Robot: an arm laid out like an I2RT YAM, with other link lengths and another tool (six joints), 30 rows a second.
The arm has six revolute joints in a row. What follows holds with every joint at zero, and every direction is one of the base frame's. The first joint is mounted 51.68 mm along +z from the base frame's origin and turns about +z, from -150 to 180 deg. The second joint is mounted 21.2 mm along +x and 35.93 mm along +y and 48.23 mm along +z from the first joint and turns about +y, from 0 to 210 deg. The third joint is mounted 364.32 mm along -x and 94.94 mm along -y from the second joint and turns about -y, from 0 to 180 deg. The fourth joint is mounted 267.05 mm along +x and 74.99 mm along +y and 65.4 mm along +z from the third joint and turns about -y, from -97 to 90 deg. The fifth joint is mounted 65.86 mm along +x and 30.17 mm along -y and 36.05 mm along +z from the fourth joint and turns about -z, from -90 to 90 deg. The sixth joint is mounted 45.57 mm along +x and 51.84 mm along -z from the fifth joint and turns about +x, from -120 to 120 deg. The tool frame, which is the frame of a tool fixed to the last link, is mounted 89 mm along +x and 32 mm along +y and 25 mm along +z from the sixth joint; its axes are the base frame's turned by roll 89.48, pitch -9.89 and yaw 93.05 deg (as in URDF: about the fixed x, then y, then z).
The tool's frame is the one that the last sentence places.
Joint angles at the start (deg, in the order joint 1, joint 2, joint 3, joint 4, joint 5, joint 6):
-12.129 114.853 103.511 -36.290 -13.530 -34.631
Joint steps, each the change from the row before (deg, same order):
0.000 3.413 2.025 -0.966 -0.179 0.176
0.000 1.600 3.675 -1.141 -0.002 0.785
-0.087 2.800 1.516 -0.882 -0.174 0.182
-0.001 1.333 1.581 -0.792 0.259 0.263
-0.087 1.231 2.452 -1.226 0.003 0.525
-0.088 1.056 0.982 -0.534 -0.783 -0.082
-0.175 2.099 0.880 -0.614 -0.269 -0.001
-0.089 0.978 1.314 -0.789 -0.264 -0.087
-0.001 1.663 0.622 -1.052 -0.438 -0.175
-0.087 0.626 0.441 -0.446 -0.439 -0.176
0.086 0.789 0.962 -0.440 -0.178 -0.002
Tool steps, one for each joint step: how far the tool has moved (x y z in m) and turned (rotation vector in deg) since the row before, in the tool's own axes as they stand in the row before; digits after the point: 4 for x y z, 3 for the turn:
-0.0044 -0.0059 0.0236 1.964 1.117 0.834
-0.0061 0.0120 0.0015 -0.857 -0.370 0.519
-0.0040 -0.0070 0.0201 1.822 0.947 0.860
-0.0032 0.0007 0.0068 0.566 -0.028 0.423
-0.0040 0.0050 0.0023 -0.019 -0.057 0.592
-0.0008 -0.0005 0.0057 0.238 0.894 0.145
-0.0037 -0.0074 0.0159 1.505 0.828 0.675
-0.0020 0.0004 0.0039 0.298 0.359 0.115
-0.0003 -0.0074 0.0131 1.665 1.193 0.461
-0.0006 -0.0018 0.0037 0.382 0.592 0.084
-0.0003 0.0008 0.0040 0.165 0.315 0.010

